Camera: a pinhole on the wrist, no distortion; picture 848 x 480 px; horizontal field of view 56.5 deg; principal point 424.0 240.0 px. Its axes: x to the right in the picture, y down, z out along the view. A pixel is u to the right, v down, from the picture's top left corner.
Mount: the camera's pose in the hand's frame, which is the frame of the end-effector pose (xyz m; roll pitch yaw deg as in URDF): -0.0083 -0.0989 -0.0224 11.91 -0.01 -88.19
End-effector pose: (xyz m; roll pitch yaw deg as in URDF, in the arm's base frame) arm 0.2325 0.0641 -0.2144 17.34 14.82 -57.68
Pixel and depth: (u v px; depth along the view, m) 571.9 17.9 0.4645
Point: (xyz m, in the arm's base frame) -0.0986 0.0172 0.1625
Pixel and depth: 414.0 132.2 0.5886
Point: -0.0232 -0.0054 0.3063
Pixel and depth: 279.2 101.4 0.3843
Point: 0.0828 0.0525 0.1294
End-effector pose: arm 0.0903 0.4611 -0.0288 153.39 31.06 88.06
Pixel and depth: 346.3 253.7 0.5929
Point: 0.2890 0.0809 -0.4113
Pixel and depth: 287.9 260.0 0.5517
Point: 0.3057 0.1166 -0.3724
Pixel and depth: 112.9 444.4 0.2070
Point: 0.1576 0.3657 -0.1812
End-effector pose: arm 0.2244 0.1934 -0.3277 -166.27 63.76 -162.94
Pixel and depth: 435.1 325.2 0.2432
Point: 0.4461 0.1018 -0.3825
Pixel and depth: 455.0 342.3 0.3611
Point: 0.5566 0.0950 -0.4292
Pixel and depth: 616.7 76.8 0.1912
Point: 0.4136 0.0622 -0.3032
